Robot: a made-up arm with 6 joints.
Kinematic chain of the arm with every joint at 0, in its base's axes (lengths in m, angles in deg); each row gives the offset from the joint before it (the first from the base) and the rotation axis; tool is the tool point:
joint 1: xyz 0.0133 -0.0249 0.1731 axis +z
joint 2: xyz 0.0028 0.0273 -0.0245 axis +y
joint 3: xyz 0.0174 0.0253 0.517 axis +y
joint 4: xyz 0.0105 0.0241 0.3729 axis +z
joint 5: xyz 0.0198 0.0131 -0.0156 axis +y
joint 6: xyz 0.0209 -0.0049 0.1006 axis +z
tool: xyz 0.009 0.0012 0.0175
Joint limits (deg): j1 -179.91..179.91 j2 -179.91..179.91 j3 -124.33..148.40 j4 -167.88..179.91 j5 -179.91..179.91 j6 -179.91..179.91
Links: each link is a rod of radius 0.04 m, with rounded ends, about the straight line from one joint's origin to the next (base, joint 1, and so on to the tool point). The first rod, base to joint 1, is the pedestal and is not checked.
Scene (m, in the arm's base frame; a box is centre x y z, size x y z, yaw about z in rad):
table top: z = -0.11
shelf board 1: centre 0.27 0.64 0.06 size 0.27 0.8 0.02 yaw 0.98
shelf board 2: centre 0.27 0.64 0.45 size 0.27 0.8 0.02 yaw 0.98
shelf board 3: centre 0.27 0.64 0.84 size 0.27 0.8 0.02 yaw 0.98
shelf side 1: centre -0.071 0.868 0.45 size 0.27 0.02 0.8 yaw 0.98
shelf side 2: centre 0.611 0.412 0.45 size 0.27 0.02 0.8 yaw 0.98
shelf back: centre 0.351 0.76 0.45 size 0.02 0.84 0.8 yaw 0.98
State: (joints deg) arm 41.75 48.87 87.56 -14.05 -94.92 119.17
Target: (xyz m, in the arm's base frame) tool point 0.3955 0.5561 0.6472
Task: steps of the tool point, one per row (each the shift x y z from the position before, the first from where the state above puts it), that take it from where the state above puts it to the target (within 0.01 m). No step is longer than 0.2 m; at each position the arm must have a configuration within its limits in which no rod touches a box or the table.
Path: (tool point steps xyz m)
1: -0.0263 -0.0652 -0.0038
2: -0.0384 -0.0665 -0.0015
3: -0.0498 -0.0656 0.0012
4: -0.0602 -0.0631 0.0040
5: 0.0226 0.0464 0.1036
6: -0.0127 0.0267 0.1312
7: -0.0505 -0.0056 0.1431
8: 0.0570 0.0727 0.0129
9: 0.0480 0.0717 -0.0003
10: 0.0376 0.0684 -0.0126

